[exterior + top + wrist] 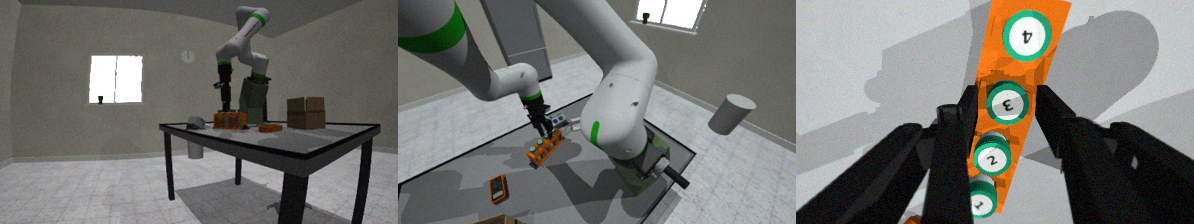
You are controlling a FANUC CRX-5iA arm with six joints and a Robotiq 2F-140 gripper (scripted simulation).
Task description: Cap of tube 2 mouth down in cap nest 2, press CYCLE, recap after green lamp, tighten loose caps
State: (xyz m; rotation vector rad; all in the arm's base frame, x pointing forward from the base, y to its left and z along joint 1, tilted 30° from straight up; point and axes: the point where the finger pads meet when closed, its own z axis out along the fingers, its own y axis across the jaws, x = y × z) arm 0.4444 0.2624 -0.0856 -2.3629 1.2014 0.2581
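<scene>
My gripper is now 160 mm short of the key housing, 130 mm to the left of it and 90 mm above it.
</scene>
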